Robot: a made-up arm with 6 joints. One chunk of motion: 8 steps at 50 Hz.
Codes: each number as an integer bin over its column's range. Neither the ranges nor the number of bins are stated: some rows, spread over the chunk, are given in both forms.
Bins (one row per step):
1: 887 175 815 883 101 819
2: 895 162 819 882 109 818
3: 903 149 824 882 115 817
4: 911 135 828 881 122 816
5: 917 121 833 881 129 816
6: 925 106 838 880 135 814
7: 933 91 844 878 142 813
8: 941 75 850 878 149 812
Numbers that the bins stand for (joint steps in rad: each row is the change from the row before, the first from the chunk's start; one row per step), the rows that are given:
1: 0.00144 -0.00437 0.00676 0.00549 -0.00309 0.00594
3: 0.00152 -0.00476 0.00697 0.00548 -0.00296 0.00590
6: 0.00163 -0.00541 0.00729 0.00545 -0.00278 0.00585
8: 0.00171 -0.00587 0.00757 0.00543 -0.00266 0.00582
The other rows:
2: 0.00148 -0.00457 0.00686 0.00548 -0.00302 0.00592
4: 0.00156 -0.00497 0.00706 0.00546 -0.00290 0.00589
5: 0.00159 -0.00518 0.00718 0.00546 -0.00284 0.00589
7: 0.00167 -0.00563 0.00743 0.00543 -0.00272 0.00583

